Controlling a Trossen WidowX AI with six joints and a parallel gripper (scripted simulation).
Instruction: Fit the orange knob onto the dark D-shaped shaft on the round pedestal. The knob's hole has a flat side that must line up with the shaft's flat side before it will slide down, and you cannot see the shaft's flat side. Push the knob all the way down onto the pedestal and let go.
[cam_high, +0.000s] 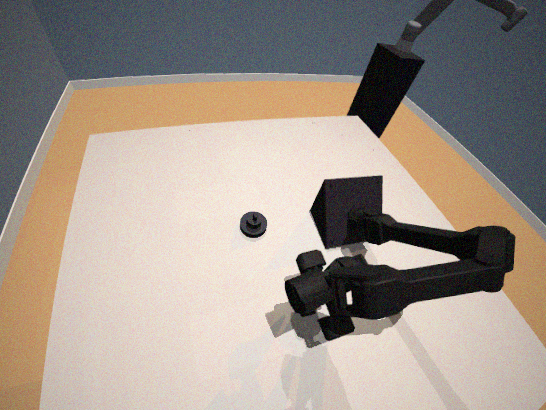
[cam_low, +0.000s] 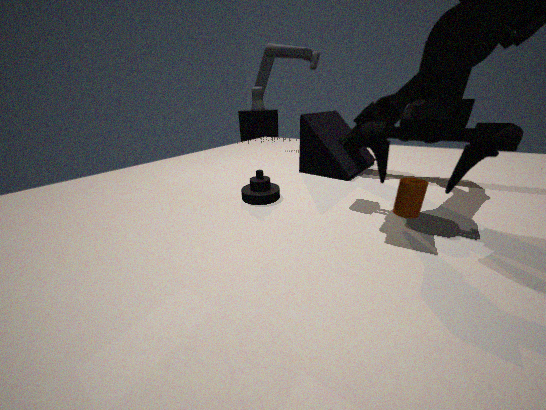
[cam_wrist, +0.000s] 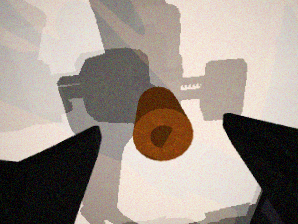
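The orange knob lies 2 cm below my gripper tip. Round my gripper tip: round dark pedestal 6 cm ahead, 27 cm to the right, 2 cm below.
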